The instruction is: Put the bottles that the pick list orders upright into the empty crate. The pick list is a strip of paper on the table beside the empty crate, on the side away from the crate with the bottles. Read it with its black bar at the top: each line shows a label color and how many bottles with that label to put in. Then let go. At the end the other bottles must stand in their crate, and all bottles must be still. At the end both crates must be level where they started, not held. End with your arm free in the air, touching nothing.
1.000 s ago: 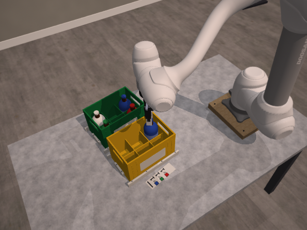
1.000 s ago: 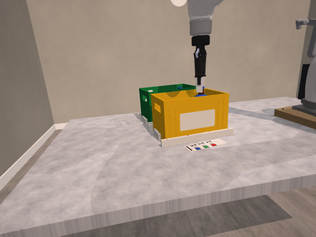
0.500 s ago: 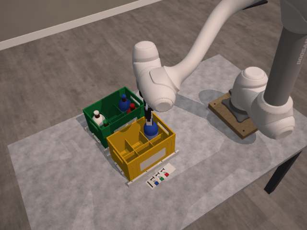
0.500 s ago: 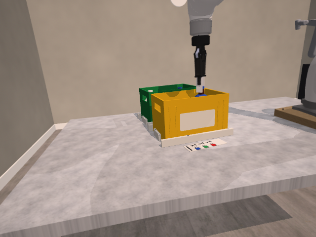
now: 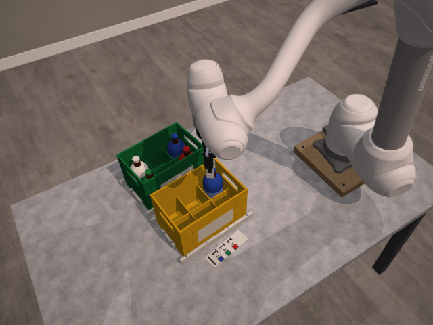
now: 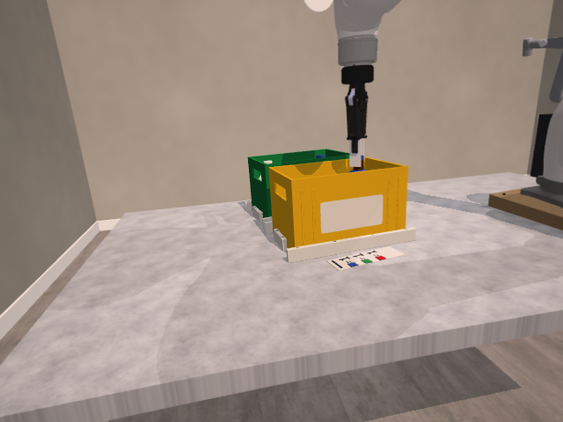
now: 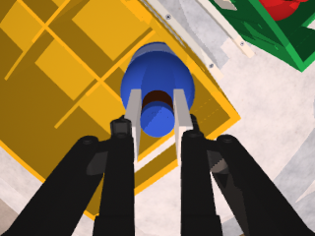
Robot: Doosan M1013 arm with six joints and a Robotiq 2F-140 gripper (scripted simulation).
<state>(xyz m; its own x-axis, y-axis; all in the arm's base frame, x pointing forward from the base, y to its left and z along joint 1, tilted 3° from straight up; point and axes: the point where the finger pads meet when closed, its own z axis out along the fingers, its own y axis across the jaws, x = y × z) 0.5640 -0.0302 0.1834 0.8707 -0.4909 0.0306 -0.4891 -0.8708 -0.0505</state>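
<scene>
The blue bottle lies 80 mm below my hand. Round my hand: yellow crate: 70 mm ahead, 60 mm to the left, 110 mm below; green crate: 130 mm ahead, 170 mm to the right, 110 mm below; red-capped bottle: 30 mm ahead, 150 mm to the right, 110 mm below.
</scene>
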